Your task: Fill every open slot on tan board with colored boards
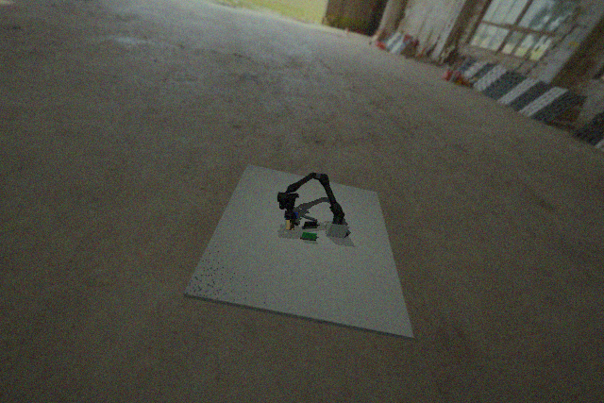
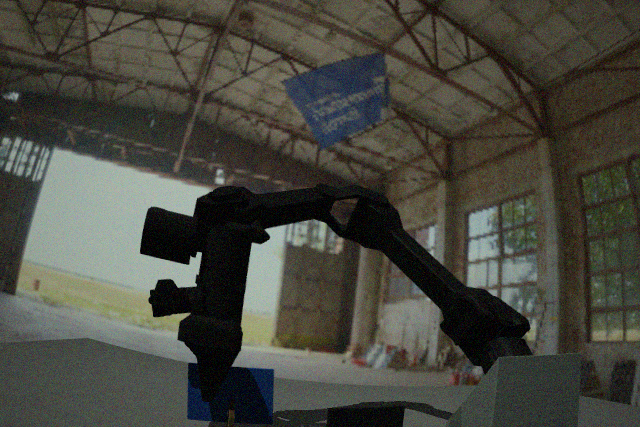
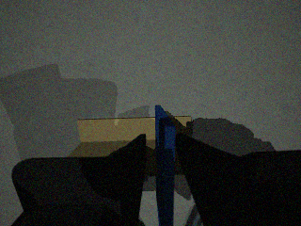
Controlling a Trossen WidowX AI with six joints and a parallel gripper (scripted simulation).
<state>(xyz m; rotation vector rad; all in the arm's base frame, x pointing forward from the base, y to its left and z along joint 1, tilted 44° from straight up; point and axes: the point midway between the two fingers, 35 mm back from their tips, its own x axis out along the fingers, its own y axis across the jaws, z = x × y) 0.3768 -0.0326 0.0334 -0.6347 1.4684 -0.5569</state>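
Right now the blue board is 30 mm behind my gripper tip. From my gripper tip the other things lie so: green board 170 mm behind, 150 mm to the left, 30 mm below; then tan board 30 mm behind, 20 mm to the left, 30 mm below; then dark flat piece 180 mm behind, 30 mm to the left, 30 mm below.
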